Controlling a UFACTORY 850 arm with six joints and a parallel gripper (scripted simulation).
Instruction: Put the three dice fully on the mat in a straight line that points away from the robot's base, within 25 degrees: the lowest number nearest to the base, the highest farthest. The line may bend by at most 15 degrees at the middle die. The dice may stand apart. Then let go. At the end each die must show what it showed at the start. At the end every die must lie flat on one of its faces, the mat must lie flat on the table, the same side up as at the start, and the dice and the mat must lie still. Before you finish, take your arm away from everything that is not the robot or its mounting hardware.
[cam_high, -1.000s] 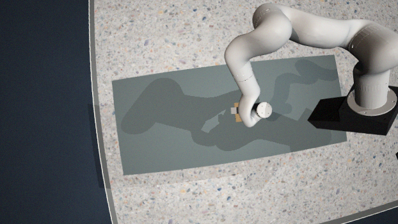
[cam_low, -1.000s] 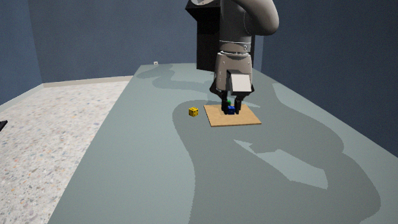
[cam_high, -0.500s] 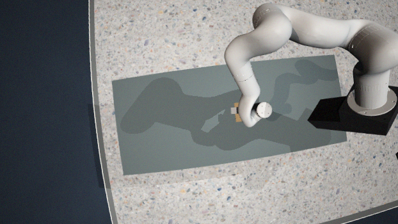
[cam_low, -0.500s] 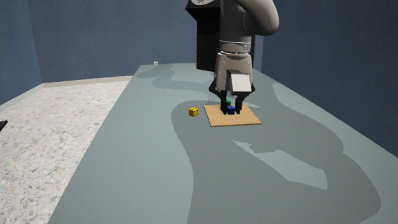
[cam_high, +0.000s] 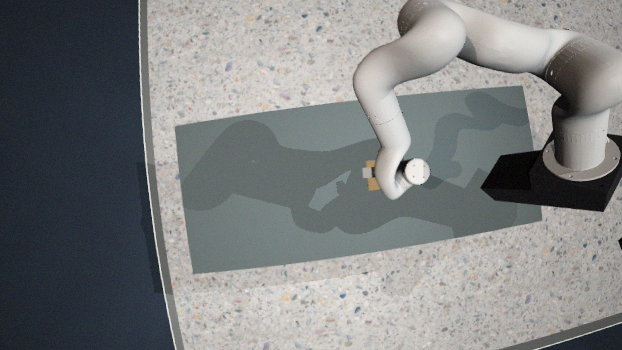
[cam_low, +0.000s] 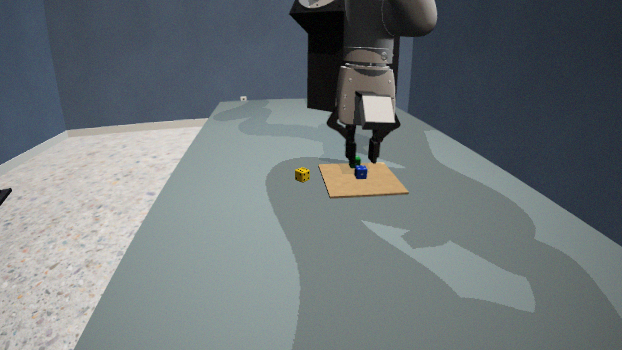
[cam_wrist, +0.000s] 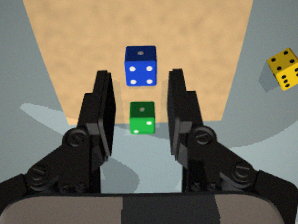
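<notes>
The blue die lies 4 cm below my hand. Round my hand: tan mat (5 cm below); then yellow die (10 cm to the right, 5 cm below, 5 cm behind); then green die (5 cm behind, 4 cm below, 2 cm to the left).
</notes>
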